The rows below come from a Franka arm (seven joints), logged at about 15 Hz.
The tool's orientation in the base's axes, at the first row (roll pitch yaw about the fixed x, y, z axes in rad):
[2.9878 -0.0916 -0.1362]
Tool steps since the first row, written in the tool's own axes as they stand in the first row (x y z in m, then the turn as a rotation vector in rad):
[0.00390 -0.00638 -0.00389 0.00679 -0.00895 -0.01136]
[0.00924 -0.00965 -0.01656 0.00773 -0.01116 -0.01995]
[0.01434 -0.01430 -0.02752 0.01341 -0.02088 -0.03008]
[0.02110 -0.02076 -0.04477 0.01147 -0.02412 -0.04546]
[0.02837 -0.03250 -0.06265 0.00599 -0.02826 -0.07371]
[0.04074 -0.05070 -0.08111 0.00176 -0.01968 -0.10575]
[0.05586 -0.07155 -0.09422 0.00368 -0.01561 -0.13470]
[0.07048 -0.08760 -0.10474 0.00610 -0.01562 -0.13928]
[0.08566 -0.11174 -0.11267 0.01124 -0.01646 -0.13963]
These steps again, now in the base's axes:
[0.00452 0.00634 0.00321 0.00724 0.00969 0.01043]
[0.00941 0.01090 0.01567 0.00791 0.01313 0.01864]
[0.01437 0.01655 0.02621 0.01425 0.02352 0.02764]
[0.02081 0.02478 0.04282 0.01176 0.02948 0.04210]
[0.02849 0.03820 0.05929 0.00503 0.03890 0.06877]
[0.04212 0.05734 0.07581 -0.00262 0.03634 0.10122]
[0.05923 0.07782 0.08691 -0.00332 0.03685 0.13051]
[0.07530 0.09325 0.09615 -0.00125 0.03729 0.13523]
[0.09331 0.11609 0.10166 0.00393 0.03747 0.13592]

